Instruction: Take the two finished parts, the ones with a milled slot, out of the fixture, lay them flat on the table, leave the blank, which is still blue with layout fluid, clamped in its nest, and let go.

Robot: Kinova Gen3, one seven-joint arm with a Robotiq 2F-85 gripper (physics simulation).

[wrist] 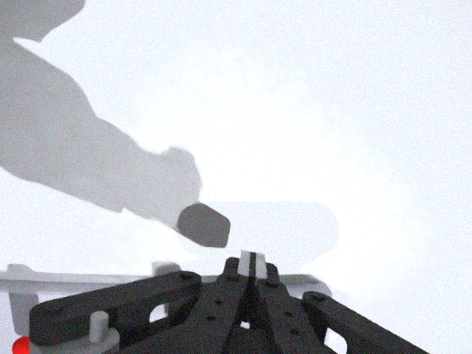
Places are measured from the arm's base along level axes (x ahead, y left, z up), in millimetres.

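Pixels of known places: gripper, fingertip midpoint: (250,267).
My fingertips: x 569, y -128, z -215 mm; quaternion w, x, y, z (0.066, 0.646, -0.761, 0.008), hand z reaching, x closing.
Behind a point stands the place of what it marks.
In the wrist view my gripper (250,267) {x 569, y -128, z -215 mm} is shut, its two pale fingertip pads pressed together with nothing between them. Just beyond and below the fingers lies the top edge of the pale grey fixture plate (97,279) {x 549, y -27, z -236 mm}, mostly hidden by the black finger links. A small grey block (164,267) stands on the plate's far edge. A white round peg (98,326) stands at the lower left.
The white table (298,105) {x 661, y -160, z -239 mm} fills the view beyond the fixture. The arm's grey shadow (122,175) {x 621, y -51, z -239 mm} falls across it at the left, and a fainter rounded shadow (287,225) {x 585, y -154, z -239 mm} lies ahead of the fingertips.
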